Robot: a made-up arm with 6 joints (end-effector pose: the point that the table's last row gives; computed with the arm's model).
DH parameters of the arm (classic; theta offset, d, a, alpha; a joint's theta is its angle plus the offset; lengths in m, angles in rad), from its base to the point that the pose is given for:
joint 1: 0 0.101 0 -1.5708
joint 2: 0.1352 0 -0.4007 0
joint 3: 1.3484 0 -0.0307 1.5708
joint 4: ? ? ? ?
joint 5: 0 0 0.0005 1.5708
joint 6: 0 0.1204 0 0
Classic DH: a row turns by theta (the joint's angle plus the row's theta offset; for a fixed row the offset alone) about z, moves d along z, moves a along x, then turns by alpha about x.
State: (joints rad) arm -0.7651 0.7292 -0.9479 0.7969 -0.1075 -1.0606
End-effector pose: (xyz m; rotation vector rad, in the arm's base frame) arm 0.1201 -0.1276 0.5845 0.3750 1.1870 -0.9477
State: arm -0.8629 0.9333 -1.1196 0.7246 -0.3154 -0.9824
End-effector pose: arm 0.1360 -0.1965 0.6336 0.5115 1.0169 -1.1374
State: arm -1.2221 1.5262 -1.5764 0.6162 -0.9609 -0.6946
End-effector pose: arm 0.0953 -0.4287 0.6673 0.7595 0.3255 -1.5947
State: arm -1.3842 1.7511 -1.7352 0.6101 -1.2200 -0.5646
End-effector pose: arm 0.0302 -0.5086 0.6327 0.7526 0.0113 -1.7422
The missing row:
joint 4: 0 0.349 0 -1.5708
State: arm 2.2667 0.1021 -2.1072 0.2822 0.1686 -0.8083
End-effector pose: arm 0.4006 -0.4886 0.5953 0.3928 -0.1217 1.7073
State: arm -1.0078 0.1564 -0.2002 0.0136 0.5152 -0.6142
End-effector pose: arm 0.0379 -0.0585 0.2466 0.4197 2.0655 -1.0198
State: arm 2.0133 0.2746 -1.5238 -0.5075 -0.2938 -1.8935
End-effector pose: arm 0.1214 -0.2952 0.7264 0.1029 -0.1008 -0.3704
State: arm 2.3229 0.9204 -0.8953 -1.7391 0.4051 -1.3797
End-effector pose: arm -0.1423 0.2212 0.5169 -0.9078 -1.2174 -0.9420
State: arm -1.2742 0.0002 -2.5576 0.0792 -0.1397 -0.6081
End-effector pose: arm -0.2441 0.7944 0.3371 -0.4887 -1.2814 -1.5461
